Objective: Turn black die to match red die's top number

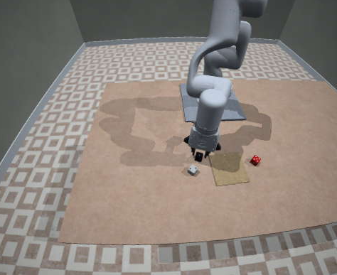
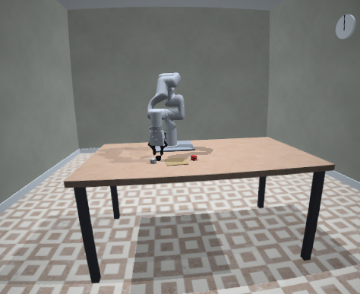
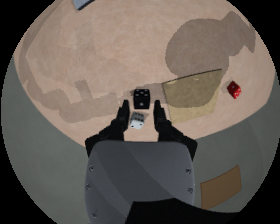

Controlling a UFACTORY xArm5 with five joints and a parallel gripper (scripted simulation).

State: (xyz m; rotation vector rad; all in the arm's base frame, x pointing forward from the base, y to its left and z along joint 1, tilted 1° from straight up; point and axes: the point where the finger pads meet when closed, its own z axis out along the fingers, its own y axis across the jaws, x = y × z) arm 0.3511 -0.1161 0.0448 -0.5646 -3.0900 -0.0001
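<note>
My gripper is now 40 mm above the black die. The rest, counted from my hand: grey die (60 mm ahead, 40 mm to the right, 40 mm below); then red die (240 mm to the left, 40 mm below, 40 mm ahead); then tan mat (120 mm to the left, 60 mm ahead, 50 mm below).
</note>
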